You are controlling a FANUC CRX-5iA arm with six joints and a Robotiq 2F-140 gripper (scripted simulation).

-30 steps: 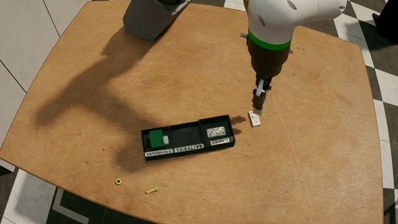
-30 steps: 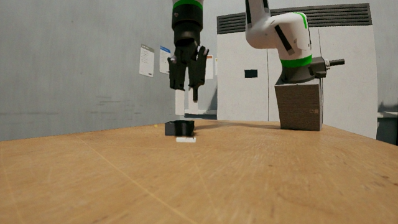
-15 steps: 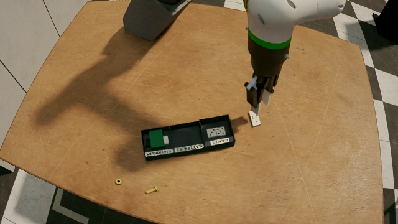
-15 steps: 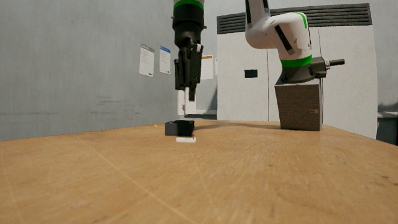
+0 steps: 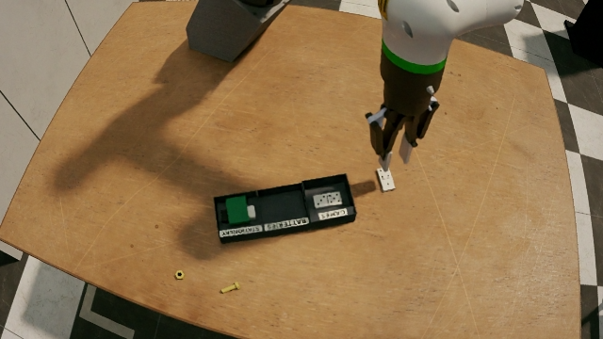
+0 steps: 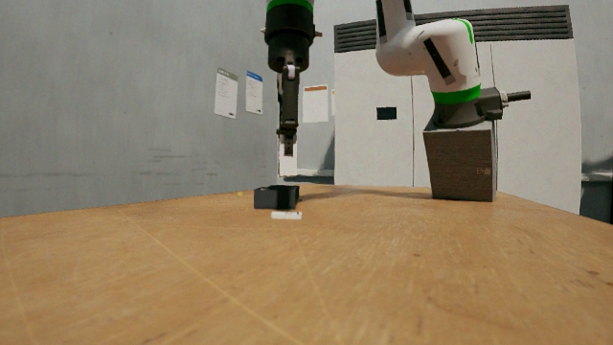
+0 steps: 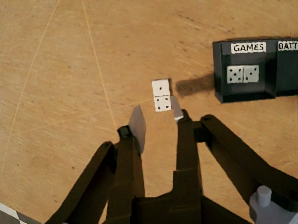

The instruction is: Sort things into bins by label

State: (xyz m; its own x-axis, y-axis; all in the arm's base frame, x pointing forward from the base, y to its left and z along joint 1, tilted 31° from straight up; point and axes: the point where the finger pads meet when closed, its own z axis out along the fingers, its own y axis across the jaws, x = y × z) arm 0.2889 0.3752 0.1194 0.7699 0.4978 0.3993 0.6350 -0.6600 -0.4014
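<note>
The white die-like block lies 100 mm below my hand. From my hand the other things lie so: yellow bolt 310 mm ahead, 200 mm to the right, 100 mm below; then flat green block 170 mm ahead, 240 mm to the right, 80 mm below; then black three-part bin tray 130 mm ahead, 170 mm to the right, 80 mm below.
</note>
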